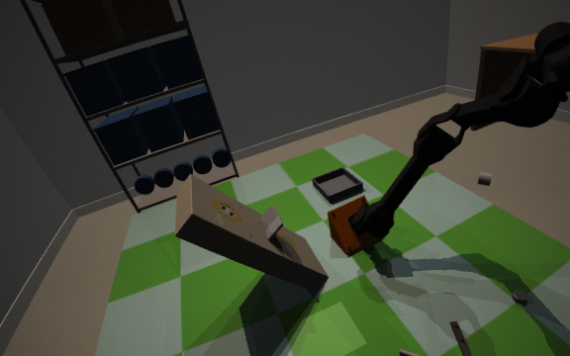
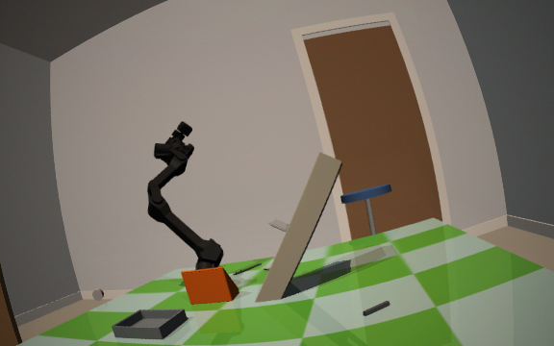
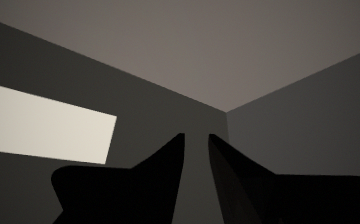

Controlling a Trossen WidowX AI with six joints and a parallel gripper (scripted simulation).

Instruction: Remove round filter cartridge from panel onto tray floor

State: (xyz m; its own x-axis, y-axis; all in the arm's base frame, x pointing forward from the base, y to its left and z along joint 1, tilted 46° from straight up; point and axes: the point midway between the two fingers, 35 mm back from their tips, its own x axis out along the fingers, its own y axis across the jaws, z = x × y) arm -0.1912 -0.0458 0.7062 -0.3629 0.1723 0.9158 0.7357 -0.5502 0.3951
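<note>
Right now the round filter cartridge is 520 mm ahead of my gripper tip, 550 mm to the right of it and 360 mm below it. From my gripper tip the other things lie so: dark tray: 50 mm ahead, 770 mm to the right, 610 mm below; then grey bracket: 420 mm ahead, 530 mm to the right, 450 mm below; then tan service panel: 470 mm ahead, 540 mm to the right, 430 mm below.
</note>
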